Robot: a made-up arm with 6 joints. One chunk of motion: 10 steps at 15 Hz.
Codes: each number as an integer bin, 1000 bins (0 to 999) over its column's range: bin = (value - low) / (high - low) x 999, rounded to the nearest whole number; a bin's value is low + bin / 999 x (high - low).
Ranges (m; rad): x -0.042..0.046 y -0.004..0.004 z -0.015..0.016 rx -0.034..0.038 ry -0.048..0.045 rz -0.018..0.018
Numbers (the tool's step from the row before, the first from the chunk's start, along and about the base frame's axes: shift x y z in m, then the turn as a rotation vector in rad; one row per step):
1: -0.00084 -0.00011 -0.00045 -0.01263 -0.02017 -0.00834
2: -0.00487 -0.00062 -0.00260 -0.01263 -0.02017 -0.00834
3: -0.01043 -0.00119 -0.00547 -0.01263 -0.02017 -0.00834
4: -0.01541 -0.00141 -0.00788 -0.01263 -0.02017 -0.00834
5: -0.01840 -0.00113 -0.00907 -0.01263 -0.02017 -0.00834
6: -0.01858 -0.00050 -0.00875 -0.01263 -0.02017 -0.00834
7: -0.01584 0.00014 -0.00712 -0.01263 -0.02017 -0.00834
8: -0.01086 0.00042 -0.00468 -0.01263 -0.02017 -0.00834
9: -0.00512 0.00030 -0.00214 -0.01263 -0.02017 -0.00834
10: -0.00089 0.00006 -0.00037 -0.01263 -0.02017 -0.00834
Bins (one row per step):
1: 467 486 469 297 299 268
2: 422 422 400 297 299 268
3: 358 351 307 297 299 268
4: 302 323 229 297 299 268
5: 268 358 191 297 299 268
6: 266 437 201 297 299 268
7: 297 517 254 297 299 268
8: 354 552 333 297 299 268
9: 419 537 414 297 299 268
10: 467 507 471 297 299 268

